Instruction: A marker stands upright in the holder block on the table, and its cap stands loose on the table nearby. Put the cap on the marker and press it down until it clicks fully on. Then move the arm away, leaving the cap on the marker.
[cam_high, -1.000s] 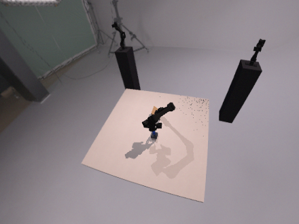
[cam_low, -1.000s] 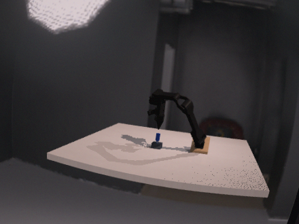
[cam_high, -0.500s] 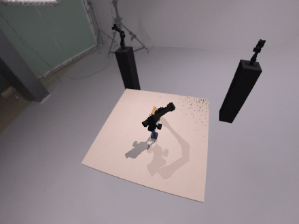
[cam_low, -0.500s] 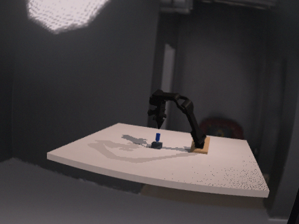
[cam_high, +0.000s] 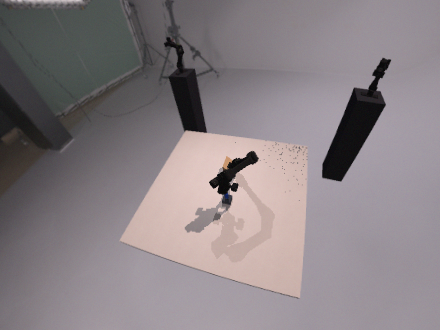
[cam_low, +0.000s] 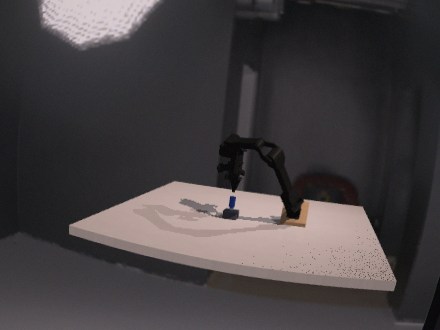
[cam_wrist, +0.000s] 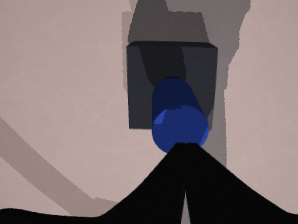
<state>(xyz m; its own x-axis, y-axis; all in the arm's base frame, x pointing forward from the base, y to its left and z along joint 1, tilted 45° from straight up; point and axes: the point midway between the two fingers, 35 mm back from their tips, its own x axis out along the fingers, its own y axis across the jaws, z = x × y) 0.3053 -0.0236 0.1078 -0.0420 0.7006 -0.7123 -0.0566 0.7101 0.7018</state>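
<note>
My gripper tip is now 5 cm above the blue cap. Round my gripper tip: holder block 11 cm below.
</note>
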